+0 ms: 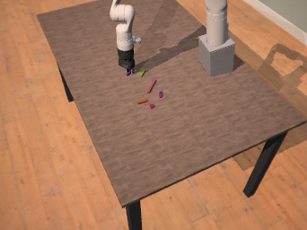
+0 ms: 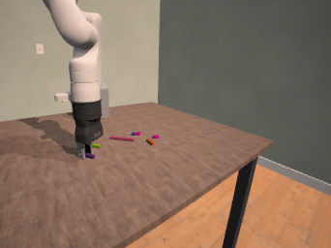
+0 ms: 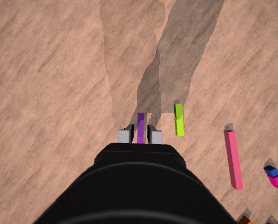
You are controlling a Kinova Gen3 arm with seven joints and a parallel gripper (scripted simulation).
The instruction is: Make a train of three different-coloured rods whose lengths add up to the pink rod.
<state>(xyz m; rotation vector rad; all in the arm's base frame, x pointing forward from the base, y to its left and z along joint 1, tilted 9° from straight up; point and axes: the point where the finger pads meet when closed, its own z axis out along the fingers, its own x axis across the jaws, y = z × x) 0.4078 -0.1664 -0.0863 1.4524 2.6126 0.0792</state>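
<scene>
Now: hand 1 cm above the purple rod. The rest, counted from my hand: blue rod (6 cm behind, 21 cm to the left, 1 cm below); pink rod (4 cm behind, 15 cm to the left, 1 cm below); lime rod (5 cm behind, 4 cm to the left, 1 cm below).
</scene>
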